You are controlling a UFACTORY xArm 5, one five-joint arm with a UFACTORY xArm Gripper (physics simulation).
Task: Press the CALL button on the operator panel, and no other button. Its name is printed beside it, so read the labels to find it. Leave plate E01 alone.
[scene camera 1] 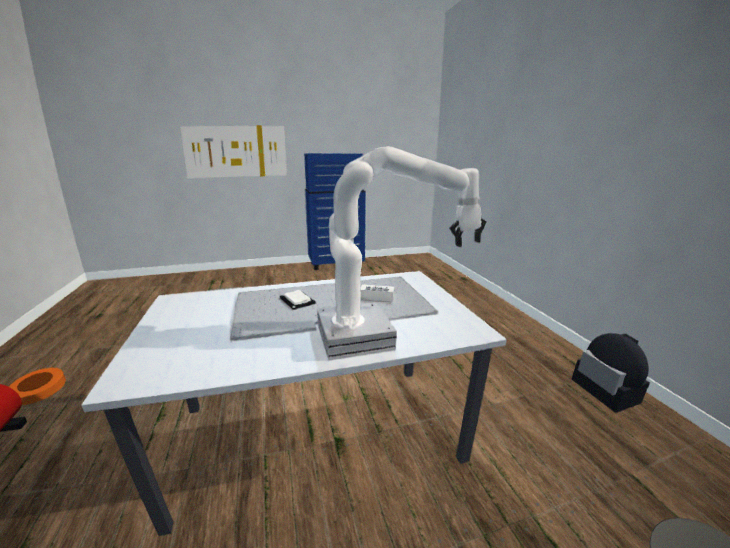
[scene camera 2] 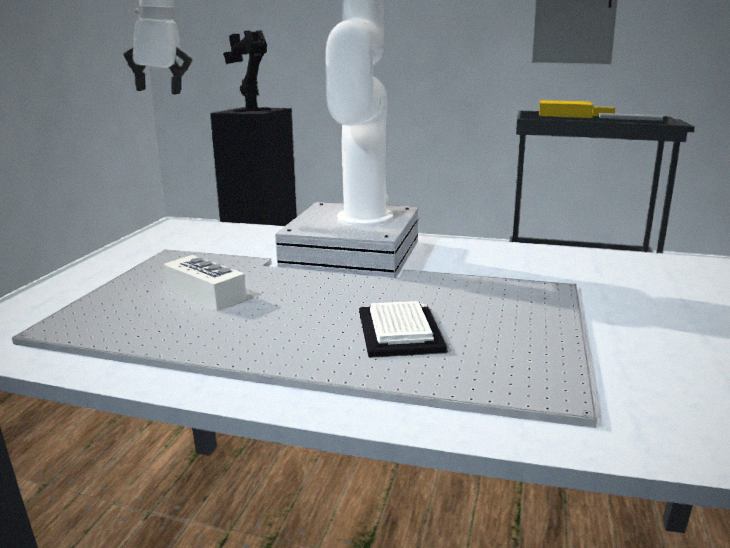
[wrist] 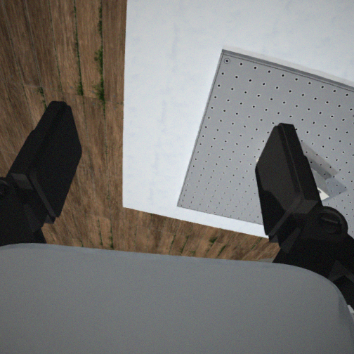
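Where they show: gripper, between the fingertips: (scene camera 1: 468,244) (scene camera 2: 158,92); arm's base, origin of its link: (scene camera 1: 348,321) (scene camera 2: 365,218).
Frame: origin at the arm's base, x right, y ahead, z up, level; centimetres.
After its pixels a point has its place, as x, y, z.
The operator panel (scene camera 1: 377,293) @[17.6, 32.8, -3.4] (scene camera 2: 206,287) @[13.6, 41.0, -3.3] is a pale box with a row of several grey buttons on its top, on the perforated board. Its labels are too small to read, so I cannot tell which button is CALL. In the wrist view it is mostly hidden behind the right finger. A white plate with lines of print (scene camera 1: 296,296) @[-22.3, 36.8, -4.8] (scene camera 2: 402,321) @[-22.7, 38.0, -4.9] lies on a black base; no E01 mark is legible. My gripper (scene camera 1: 468,233) @[49.8, 7.2, 28.0] (scene camera 2: 158,83) @[49.8, 7.2, 28.0] (wrist: 171,135) is open and empty, high above and off to the side of the panel.
The perforated board (scene camera 1: 265,325) @[-34.4, 13.5, -7.3] (scene camera 2: 501,377) @[-40.4, 45.5, -7.3] (wrist: 215,150) lies on the white table (scene camera 1: 194,359) @[-57.8, -7.4, -8.6] (scene camera 2: 660,412) @[-62.0, 44.7, -8.6] (wrist: 155,125). The arm's grey base block (scene camera 1: 359,340) @[3.1, -11.4, -1.8] (scene camera 2: 336,253) @[0.3, 14.6, -3.7] stands behind the board in scene camera 2. A black pedestal (scene camera 2: 253,165) with a small black arm stands beyond the table.
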